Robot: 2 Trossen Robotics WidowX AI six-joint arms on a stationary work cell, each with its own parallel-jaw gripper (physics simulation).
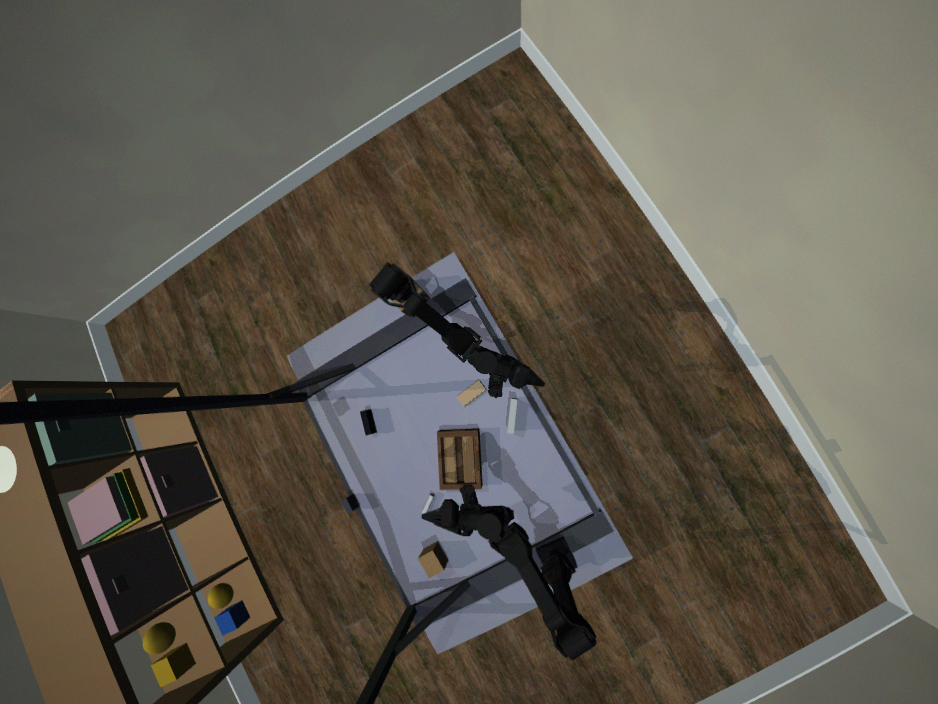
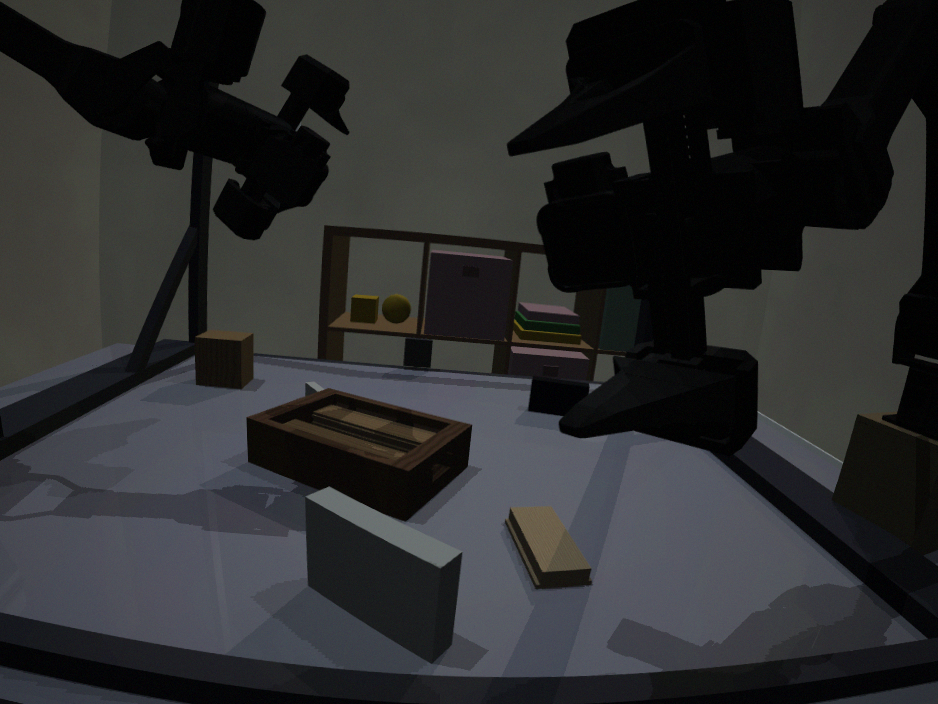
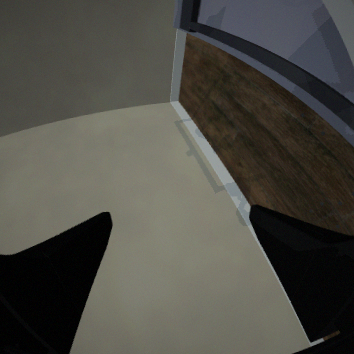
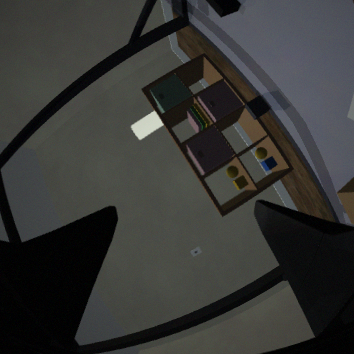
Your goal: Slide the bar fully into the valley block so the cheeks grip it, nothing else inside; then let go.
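Seen in the pictures: left gripper, fingertip midpoint: (image 1: 539, 381) (image 2: 547, 300) (image 3: 181, 215); right gripper, fingertip midpoint: (image 1: 428, 519) (image 4: 185, 210); left arm's base at its link origin: (image 1: 402, 290) (image 2: 922, 427); right arm's base at its link origin: (image 1: 556, 559).
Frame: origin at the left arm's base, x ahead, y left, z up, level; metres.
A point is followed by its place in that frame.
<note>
A dark-brown open-topped wooden block (image 1: 440, 458) {z -0.072, x 0.494, y -0.294 m} (image 2: 325, 468) {z -0.096, x 0.578, y -0.192 m} with two lighter strips inside and a narrow valley between them sits mid-table. A pale grey-white bar (image 1: 512, 415) {z -0.047, x 0.549, y -0.014 m} (image 2: 371, 568) {z -0.074, x 0.555, y -0.005 m} stands on its long edge, apart from it. A tan bevelled bar (image 1: 470, 392) {z -0.106, x 0.397, y -0.072 m} (image 2: 547, 541) {z -0.106, x 0.404, y -0.064 m} lies flat nearby. I cannot tell which bar the task names. My left gripper (image 1: 519, 387) (image 2: 537, 287) {z 0.111, x 0.522, y 0.119 m} (image 3: 181, 215) {z 0.111, x 0.522, y 0.119 m} is open and empty, high above the table near both bars. My right gripper (image 1: 446, 503) (image 2: 300, 184) (image 4: 185, 210) {z 0.195, x 0.591, y -0.349 m} is open and empty, high beside the block.
A wooden cube (image 1: 432, 559) {z -0.047, x 0.722, y -0.532 m} (image 2: 224, 359) {z -0.078, x 0.726, y -0.517 m} and a black block (image 1: 368, 422) {z -0.074, x 0.233, y -0.407 m} (image 2: 559, 395) {z -0.091, x 0.231, y -0.405 m} stand apart on the table. A small white piece (image 1: 428, 503) {z -0.097, x 0.581, y -0.438 m} (image 2: 313, 388) {z -0.098, x 0.589, y -0.448 m} lies between the dark-brown block and the cube. Dark frame rails edge the table. A shelf unit (image 2: 330, 303) stands beyond it.
</note>
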